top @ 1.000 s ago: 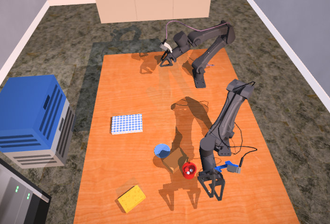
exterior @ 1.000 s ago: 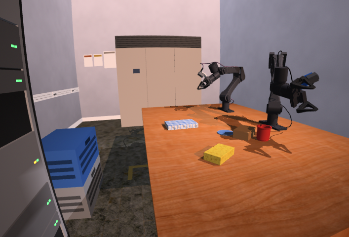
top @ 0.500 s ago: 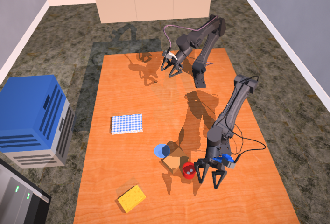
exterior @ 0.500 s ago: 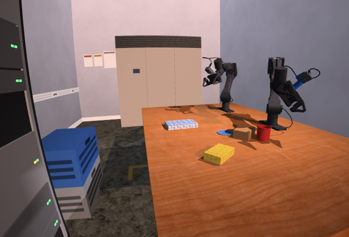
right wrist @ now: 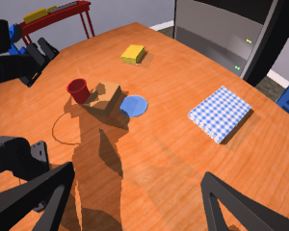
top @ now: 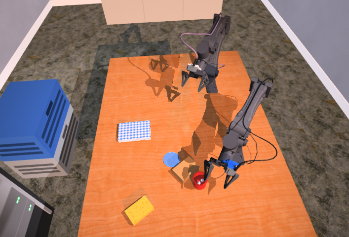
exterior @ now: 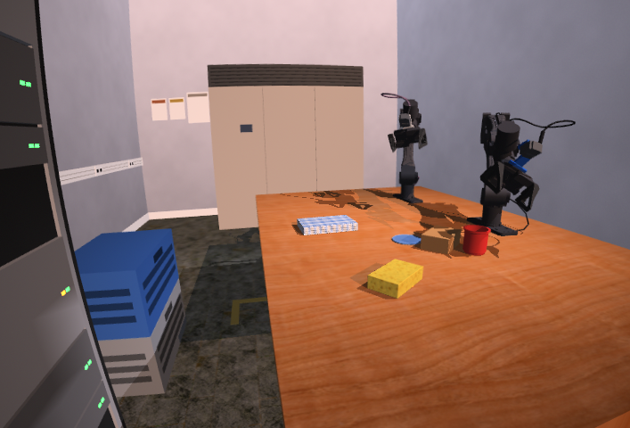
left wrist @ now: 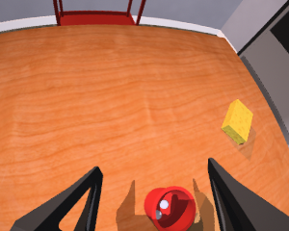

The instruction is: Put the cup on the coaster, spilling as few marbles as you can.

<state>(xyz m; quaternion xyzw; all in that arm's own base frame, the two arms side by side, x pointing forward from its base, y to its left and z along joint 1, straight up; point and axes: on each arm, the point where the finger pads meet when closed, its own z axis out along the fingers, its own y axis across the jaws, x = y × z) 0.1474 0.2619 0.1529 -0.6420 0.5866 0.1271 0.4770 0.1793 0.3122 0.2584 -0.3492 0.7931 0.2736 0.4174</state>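
My left gripper is now 40 mm short of the red cup, 70 mm to the left of it and 120 mm above it. Also, from my left hand: tan block 90 mm ahead, 140 mm to the right, 130 mm below; then round blue coaster 160 mm ahead, 220 mm to the right, 150 mm below.
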